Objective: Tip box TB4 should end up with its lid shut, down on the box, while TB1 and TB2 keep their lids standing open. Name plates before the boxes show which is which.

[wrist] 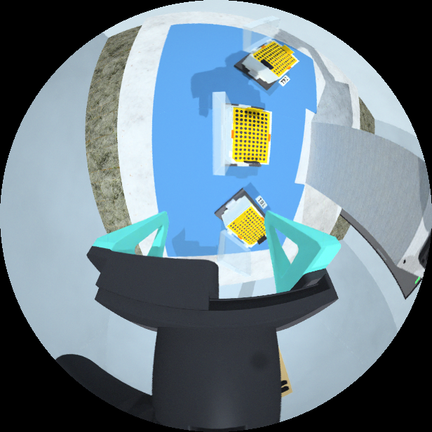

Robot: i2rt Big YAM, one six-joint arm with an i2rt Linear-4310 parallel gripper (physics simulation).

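The middle tip box [251,136] has a yellow perforated top, and its clear lid [219,133] stands open along its left side. No name plate shows by it; the other two plates mark it out as TB4. TB2 [275,58] sits turned at the top right, its plate [284,80] beside it and its clear lid [261,31] standing open. TB1 [247,226] sits turned at the lower middle, its plate [261,201] above it and its clear lid [234,252] standing open. My gripper [216,216] is open and empty; its right finger overlaps TB1's right edge in view.
The boxes stand on a blue mat [175,150] on a pale tabletop [135,125]. A mottled stone-like strip [102,135] runs along the left. A large grey curved surface [365,165] lies at the right. Part of a tan piece [285,372] shows at the bottom.
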